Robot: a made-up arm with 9 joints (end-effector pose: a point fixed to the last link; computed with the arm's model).
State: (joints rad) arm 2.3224 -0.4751 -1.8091 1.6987 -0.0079 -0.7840 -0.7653 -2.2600 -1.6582
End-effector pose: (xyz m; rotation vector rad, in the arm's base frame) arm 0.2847 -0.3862 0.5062 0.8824 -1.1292 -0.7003
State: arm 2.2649 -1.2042 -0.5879 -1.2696 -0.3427 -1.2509 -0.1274 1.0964 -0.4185
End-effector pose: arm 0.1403 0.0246 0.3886 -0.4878 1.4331 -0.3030
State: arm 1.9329 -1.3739 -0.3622 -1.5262 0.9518 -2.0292 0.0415 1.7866 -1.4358
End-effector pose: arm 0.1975 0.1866 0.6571 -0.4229 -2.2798 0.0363
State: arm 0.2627 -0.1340 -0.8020 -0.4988 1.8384 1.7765 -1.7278 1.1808 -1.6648
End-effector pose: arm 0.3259 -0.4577 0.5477 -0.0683 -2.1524 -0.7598
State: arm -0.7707 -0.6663 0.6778 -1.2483 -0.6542 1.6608 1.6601 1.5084 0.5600
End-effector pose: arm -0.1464 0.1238 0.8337 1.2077 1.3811 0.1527
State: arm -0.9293 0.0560 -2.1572 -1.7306 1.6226 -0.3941 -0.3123 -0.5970 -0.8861
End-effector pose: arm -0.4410 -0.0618 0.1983 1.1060 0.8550 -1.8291
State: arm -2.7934 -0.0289 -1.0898 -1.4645 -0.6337 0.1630 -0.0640 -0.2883 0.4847
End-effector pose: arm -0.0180 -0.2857 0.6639 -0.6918 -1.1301 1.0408
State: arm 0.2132 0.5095 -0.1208 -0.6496 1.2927 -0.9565 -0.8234 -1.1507 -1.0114
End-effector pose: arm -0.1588 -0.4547 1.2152 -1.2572 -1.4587 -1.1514
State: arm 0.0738 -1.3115 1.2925 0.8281 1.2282 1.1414 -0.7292 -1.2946 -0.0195
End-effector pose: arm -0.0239 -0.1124 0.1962 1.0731 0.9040 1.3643
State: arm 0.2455 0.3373 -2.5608 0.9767 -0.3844 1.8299 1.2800 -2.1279 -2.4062
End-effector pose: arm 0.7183 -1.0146 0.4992 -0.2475 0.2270 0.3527
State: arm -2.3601 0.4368 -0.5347 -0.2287 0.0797 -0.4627 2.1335 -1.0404 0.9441
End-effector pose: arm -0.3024 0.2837 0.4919 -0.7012 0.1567 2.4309
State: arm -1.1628 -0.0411 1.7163 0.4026 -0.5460 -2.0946 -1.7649 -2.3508 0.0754
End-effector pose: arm -0.7998 -0.0225 1.0437 0.3067 2.5644 -1.4383
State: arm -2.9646 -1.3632 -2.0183 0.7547 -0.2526 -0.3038 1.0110 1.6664 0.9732
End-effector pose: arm -0.3571 0.1987 0.6994 1.4328 2.4118 0.7881
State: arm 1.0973 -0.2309 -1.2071 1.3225 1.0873 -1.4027 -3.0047 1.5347 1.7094
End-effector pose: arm 0.2694 -0.0363 0.6061 1.2800 -1.0341 0.6944
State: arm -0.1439 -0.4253 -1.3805 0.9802 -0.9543 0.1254 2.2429 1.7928 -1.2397
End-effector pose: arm 0.3858 -0.7312 0.3924 1.7586 -0.1780 0.9905
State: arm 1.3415 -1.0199 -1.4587 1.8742 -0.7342 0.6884 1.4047 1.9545 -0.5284
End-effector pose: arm 0.9509 0.0797 0.4170 2.2382 0.7663 0.3439
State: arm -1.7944 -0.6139 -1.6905 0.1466 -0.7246 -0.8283 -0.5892 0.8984 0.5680
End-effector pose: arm -0.4389 -0.3155 0.4870 -0.2565 0.6739 0.3621
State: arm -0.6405 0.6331 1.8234 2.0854 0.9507 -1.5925 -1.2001 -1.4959 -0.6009
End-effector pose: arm -0.2469 -1.0537 0.1692 0.3877 0.3068 -0.8437
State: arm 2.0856 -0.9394 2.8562 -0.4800 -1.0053 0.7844 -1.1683 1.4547 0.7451
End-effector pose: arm 0.4275 0.6910 0.7836 -2.0473 1.1277 0.3266
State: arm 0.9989 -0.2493 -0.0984 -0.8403 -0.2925 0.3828 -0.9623 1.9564 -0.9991
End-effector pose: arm 0.2441 0.0993 0.5415 0.8777 0.9986 -0.7171
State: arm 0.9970 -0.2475 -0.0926 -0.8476 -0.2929 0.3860 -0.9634 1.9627 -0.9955
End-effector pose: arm 0.2452 0.1005 0.5451 0.8829 0.9978 -0.7088
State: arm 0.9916 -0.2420 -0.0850 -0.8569 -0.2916 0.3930 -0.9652 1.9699 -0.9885
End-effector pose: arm 0.2478 0.1021 0.5510 0.8932 0.9924 -0.7026
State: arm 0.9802 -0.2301 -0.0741 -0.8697 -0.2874 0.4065 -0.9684 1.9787 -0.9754
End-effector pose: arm 0.2532 0.1042 0.5612 0.9126 0.9788 -0.7006
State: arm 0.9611 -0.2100 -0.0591 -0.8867 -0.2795 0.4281 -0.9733 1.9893 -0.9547
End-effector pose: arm 0.2625 0.1063 0.5767 0.9438 0.9539 -0.7047
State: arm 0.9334 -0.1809 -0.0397 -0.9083 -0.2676 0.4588 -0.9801 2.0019 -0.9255
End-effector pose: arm 0.2766 0.1077 0.5982 0.9886 0.9148 -0.7165
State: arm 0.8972 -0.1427 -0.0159 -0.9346 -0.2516 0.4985 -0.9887 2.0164 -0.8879
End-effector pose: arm 0.2963 0.1068 0.6258 1.0475 0.8590 -0.7372
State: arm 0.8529 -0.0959 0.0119 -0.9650 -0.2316 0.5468 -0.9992 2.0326 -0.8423
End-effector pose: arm 0.3218 0.1017 0.6589 1.1194 0.7834 -0.7690
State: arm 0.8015 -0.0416 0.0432 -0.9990 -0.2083 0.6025 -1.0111 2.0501 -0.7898
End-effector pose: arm 0.3525 0.0900 0.6967 1.2019 0.6868 -0.8129
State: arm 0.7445 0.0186 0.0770 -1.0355 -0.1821 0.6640 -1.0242 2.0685 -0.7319
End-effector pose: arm 0.3869 0.0696 0.7375 1.2905 0.5679 -0.8699
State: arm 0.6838 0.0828 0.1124 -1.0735 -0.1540 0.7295 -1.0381 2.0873 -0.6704
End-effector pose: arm 0.4225 0.0394 0.7795 1.3796 0.4280 -0.9395
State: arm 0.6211 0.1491 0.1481 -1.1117 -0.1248 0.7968 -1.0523 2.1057 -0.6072
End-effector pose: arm 0.4563 -0.0005 0.8207 1.4631 0.2701 -1.0208
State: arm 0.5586 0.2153 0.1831 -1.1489 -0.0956 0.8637 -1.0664 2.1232 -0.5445
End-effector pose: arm 0.4855 -0.0486 0.8592 1.5354 0.0998 -1.1106
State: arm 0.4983 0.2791 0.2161 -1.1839 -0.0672 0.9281 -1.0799 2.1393 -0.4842
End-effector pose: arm 0.5079 -0.1019 0.8934 1.5922 -0.0761 -1.2048
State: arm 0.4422 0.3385 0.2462 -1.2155 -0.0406 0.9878 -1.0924 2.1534 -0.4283
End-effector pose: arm 0.5226 -0.1564 0.9224 1.6315 -0.2487 -1.2987
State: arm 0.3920 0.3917 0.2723 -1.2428 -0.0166 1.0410 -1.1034 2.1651 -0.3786
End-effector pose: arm 0.5303 -0.2083 0.9457 1.6540 -0.4095 -1.3874
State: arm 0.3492 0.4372 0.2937 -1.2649 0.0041 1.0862 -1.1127 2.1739 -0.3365
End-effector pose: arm 0.5324 -0.2540 0.9634 1.6622 -0.5500 -1.4665
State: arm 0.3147 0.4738 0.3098 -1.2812 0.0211 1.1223 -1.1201 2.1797 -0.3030
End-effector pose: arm 0.5312 -0.2912 0.9758 1.6601 -0.6641 -1.5328
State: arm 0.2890 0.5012 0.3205 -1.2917 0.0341 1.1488 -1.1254 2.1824 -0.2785
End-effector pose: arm 0.5286 -0.3185 0.9837 1.6526 -0.7480 -1.5845
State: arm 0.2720 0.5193 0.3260 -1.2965 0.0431 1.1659 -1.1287 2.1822 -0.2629
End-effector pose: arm 0.5263 -0.3356 0.9876 1.6435 -0.8007 -1.6207
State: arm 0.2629 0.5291 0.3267 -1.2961 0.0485 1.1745 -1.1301 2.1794 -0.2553
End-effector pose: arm 0.5252 -0.3435 0.9883 1.6350 -0.8245 -1.6429
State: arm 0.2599 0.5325 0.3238 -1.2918 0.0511 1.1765 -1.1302 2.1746 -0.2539
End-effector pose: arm 0.5252 -0.3442 0.9866 1.6278 -0.8260 -1.6541
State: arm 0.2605 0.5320 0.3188 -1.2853 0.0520 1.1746 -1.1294 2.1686 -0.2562
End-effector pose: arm 0.5258 -0.3407 0.9836 1.6218 -0.8143 -1.6588
